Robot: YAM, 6 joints.
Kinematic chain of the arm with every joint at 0, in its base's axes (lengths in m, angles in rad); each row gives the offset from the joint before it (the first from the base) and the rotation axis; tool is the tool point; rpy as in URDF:
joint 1: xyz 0 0 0.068 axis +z
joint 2: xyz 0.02 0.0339 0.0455 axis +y
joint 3: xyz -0.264 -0.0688 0 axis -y
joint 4: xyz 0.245 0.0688 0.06 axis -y
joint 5: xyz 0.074 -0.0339 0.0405 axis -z
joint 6: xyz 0.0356 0 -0.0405 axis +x
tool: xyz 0 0 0 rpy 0 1.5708 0
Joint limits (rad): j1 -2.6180..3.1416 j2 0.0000..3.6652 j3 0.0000..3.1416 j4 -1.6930..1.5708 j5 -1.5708..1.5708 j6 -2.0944..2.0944
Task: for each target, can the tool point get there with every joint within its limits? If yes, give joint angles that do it. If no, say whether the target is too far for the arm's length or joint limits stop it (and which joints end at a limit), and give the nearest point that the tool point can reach.
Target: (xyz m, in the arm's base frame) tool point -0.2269 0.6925 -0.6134
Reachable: no: too far | nearest point -0.1482 0.4522 -0.3001 | short by 0.403 m
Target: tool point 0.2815 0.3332 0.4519
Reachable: yes | joints 0.8973 1.9129 2.1543 -0.4968 0.3507 1.2477
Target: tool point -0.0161 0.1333 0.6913
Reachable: yes | joints -1.3640 1.3711 2.7707 1.0657 -0.3309 -0.8446
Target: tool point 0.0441 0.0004 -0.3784
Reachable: no: joint limits stop it (at a limit: joint 2) | nearest point 0.0698 0.0006 -0.3331 | short by 0.052 m
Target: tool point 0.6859 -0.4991 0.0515
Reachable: no: too far | nearest point 0.5208 -0.3790 0.0668 | short by 0.205 m
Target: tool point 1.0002 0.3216 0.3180
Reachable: no: too far | nearest point 0.6034 0.1940 0.2353 | short by 0.425 m
